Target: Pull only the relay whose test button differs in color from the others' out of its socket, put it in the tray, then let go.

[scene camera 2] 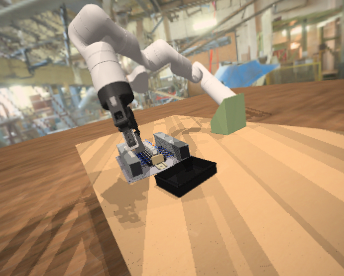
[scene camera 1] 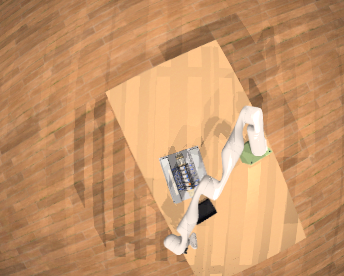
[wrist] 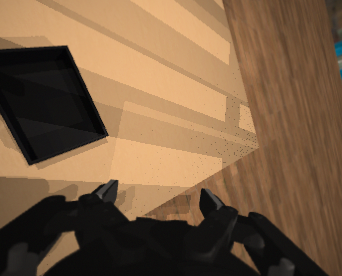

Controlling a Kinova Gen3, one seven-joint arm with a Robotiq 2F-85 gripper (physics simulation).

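Pixels of known places: gripper, fingertip midpoint: (scene camera 2: 138,150) (wrist: 159,193); arm's base at its link origin: (scene camera 2: 230,104) (scene camera 1: 258,150).
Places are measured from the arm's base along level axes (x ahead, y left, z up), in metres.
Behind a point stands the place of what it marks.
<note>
The relays (scene camera 1: 186,175) (scene camera 2: 148,152) stand in a row between two grey ducts on the socket panel (scene camera 1: 170,181) {x 0.573, y -0.056, z -0.067 m} (scene camera 2: 131,165) {x 0.599, y 0.092, z -0.075 m}; their test buttons are too small to tell apart, and the arm covers part of the panel in the overhead view. The black tray (scene camera 1: 206,212) {x 0.456, y 0.251, z -0.128 m} (scene camera 2: 200,179) {x 0.464, y 0.283, z -0.117 m} (wrist: 89,95) {x 0.475, y 0.284, z -0.096 m} stands beside the panel, and no relay shows in it. My gripper (scene camera 1: 187,250) (scene camera 2: 133,143) {x 0.630, y 0.307, z 0.040 m} (wrist: 159,193) {x 0.630, y 0.307, z 0.040 m} is open and empty, high up near the table's edge, off to one side of the tray. Its fingers are mostly hidden in the overhead view.
A tan block (scene camera 2: 158,159) {x 0.484, y 0.060, z -0.106 m} sits at the panel's near end. The green arm mount (scene camera 1: 254,156) {x 0.047, y 0.019, z 0.018 m} (scene camera 2: 231,116) {x 0.054, y 0.048, z -0.048 m} stands at the table's far side. The wooden table (scene camera 1: 155,95) {x 0.425, y -0.605, z -0.131 m} (scene camera 2: 240,210) {x 0.478, y 0.435, z -0.131 m} (wrist: 165,65) {x 0.405, y 0.481, z -0.131 m} ends at a corner in the wrist view, with floor beyond.
</note>
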